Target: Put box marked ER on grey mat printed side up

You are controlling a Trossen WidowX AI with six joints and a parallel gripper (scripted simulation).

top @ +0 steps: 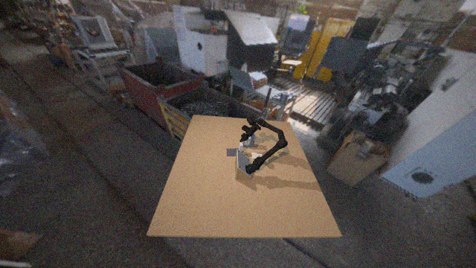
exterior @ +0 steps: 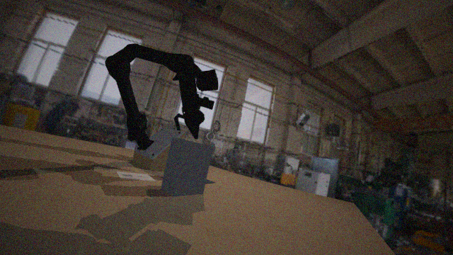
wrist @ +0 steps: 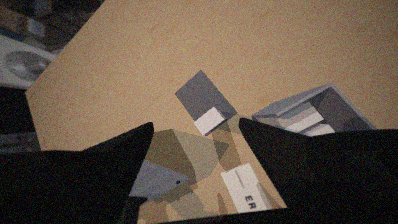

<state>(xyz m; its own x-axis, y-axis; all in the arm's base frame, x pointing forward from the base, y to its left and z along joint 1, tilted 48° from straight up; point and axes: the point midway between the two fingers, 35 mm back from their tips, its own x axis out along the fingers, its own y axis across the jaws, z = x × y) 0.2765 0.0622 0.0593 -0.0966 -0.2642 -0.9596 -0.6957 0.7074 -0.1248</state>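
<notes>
The grey mat is 6 cm to the left of my gripper tip and 17 cm below it. Also, from my gripper tip: paper: 6 cm behind, 17 cm to the right, 17 cm below.
</notes>
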